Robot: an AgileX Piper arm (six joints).
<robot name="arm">
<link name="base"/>
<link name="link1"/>
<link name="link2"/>
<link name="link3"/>
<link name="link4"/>
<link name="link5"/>
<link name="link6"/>
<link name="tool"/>
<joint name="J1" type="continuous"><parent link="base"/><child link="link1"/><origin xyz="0 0 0.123"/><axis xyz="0 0 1"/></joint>
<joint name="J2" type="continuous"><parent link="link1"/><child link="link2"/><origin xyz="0 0 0"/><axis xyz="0 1 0"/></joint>
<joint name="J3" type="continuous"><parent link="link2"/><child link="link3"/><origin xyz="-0.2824 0 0.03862"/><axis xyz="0 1 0"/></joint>
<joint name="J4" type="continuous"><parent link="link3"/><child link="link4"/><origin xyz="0.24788 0 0.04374"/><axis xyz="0.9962 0 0.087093"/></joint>
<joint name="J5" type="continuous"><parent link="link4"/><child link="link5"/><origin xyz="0 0 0"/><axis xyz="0 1 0"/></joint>
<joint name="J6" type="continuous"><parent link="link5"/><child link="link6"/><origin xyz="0.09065 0 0.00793"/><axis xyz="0.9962 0 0.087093"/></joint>
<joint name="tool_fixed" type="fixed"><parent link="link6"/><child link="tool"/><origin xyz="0 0 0" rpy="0 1.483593 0"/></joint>
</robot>
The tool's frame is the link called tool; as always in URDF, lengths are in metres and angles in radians. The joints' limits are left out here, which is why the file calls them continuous.
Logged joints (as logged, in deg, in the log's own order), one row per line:
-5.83, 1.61, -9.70, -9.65, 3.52, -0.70
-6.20, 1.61, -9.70, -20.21, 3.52, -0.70
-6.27, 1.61, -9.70, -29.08, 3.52, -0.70
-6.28, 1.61, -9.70, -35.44, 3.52, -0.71
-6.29, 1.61, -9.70, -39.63, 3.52, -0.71
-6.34, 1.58, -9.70, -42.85, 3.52, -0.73
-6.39, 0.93, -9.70, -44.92, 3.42, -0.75
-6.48, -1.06, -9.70, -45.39, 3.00, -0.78
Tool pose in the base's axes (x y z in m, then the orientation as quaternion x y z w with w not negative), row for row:
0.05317, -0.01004, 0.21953, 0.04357, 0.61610, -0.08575, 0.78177
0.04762, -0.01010, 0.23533, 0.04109, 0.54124, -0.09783, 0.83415
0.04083, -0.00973, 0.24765, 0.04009, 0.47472, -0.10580, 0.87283
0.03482, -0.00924, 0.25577, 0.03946, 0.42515, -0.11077, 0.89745
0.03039, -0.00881, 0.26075, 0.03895, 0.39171, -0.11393, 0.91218
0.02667, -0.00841, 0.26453, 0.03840, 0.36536, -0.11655, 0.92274
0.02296, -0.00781, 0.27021, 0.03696, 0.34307, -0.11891, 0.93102
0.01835, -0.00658, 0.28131, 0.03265, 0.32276, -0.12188, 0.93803
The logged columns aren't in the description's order. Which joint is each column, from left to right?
Columns, left to right: J6, J3, J1, J5, J4, J2.
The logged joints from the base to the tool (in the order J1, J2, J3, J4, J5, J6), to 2 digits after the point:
-9.70, -0.70, 1.61, 3.52, -9.65, -5.83
-9.70, -0.70, 1.61, 3.52, -20.21, -6.20
-9.70, -0.70, 1.61, 3.52, -29.08, -6.27
-9.70, -0.71, 1.61, 3.52, -35.44, -6.28
-9.70, -0.71, 1.61, 3.52, -39.63, -6.29
-9.70, -0.73, 1.58, 3.52, -42.85, -6.34
-9.70, -0.75, 0.93, 3.42, -44.92, -6.39
-9.70, -0.78, -1.06, 3.00, -45.39, -6.48

